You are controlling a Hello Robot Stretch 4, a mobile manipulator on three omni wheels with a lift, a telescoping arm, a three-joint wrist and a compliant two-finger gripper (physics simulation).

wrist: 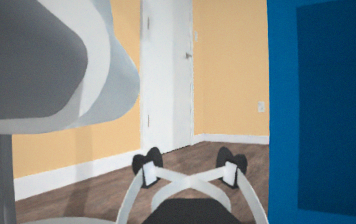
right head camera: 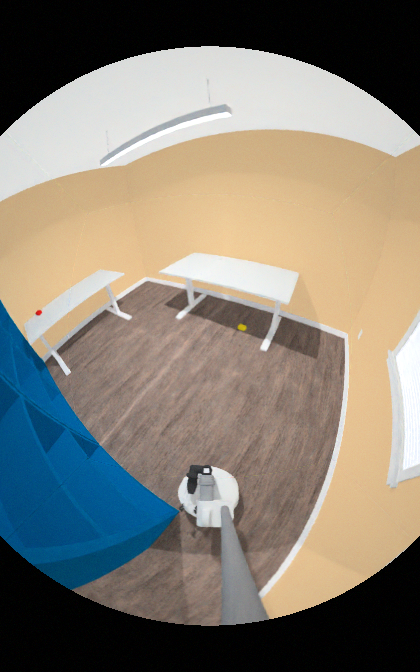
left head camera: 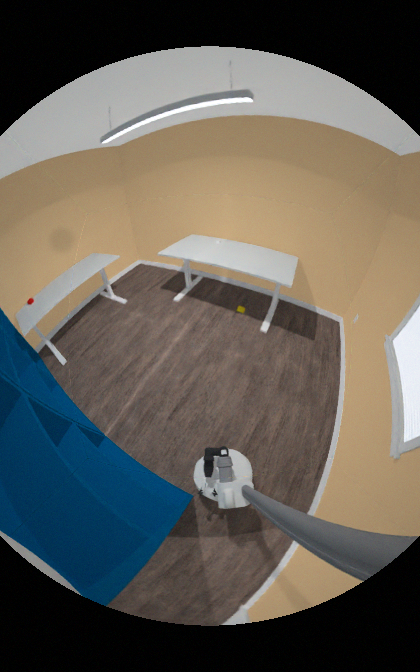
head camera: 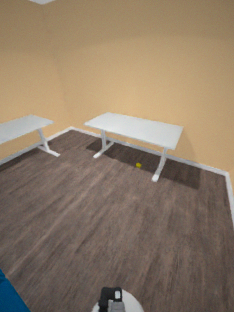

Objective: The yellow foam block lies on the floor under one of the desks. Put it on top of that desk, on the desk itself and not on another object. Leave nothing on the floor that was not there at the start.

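Places are measured from the robot's base along level axes (x ahead, y left, z up), in metres.
Pixels of known places: gripper, fingertip midpoint: [wrist: 189,160] [right head camera: 188,512] [left head camera: 207,496].
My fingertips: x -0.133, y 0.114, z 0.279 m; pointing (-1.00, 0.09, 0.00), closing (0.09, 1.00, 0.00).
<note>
Behind a point stands the place of what it marks.
The yellow foam block [head camera: 138,165] {x 1.790, y -0.400, z 0.008 m} [left head camera: 241,309] {x 1.781, y -0.409, z 0.012 m} [right head camera: 242,327] {x 1.779, y -0.411, z 0.015 m} lies on the floor under the white desk [head camera: 135,128] {x 1.913, y -0.299, z 0.693 m} [left head camera: 235,255] {x 1.913, y -0.300, z 0.693 m} [right head camera: 235,272] {x 1.932, y -0.316, z 0.693 m} at the back wall, nearer that desk's right leg. My gripper [wrist: 189,160] {x -0.133, y 0.114, z 0.280 m} is open and empty in the wrist view, with its two fingertips well apart. It is by my base, far across the floor from the block. In the wrist view the block and the desk do not show.
A second white desk [head camera: 22,127] {x 1.979, y 1.568, z 0.693 m} [left head camera: 65,285] {x 1.687, y 1.709, z 0.693 m} [right head camera: 72,297] {x 1.750, y 1.741, z 0.693 m} stands along the left wall, with a red object [left head camera: 30,301] {x 1.482, y 2.262, z 0.719 m} [right head camera: 39,312] {x 1.496, y 2.260, z 0.713 m} on it. A blue partition [head camera: 10,295] {x 0.173, y 0.869, z 0.049 m} [left head camera: 90,500] {x -0.076, y 0.456, z 0.963 m} [right head camera: 85,510] {x -0.240, y 0.674, z 0.507 m} [wrist: 312,115] {x -0.527, y 0.536, z 0.318 m} stands close on my left. A wall with a window [left head camera: 410,375] {x 0.219, y -1.115, z 0.921 m} [right head camera: 411,400] {x 0.197, y -1.102, z 0.899 m} is on the right.
</note>
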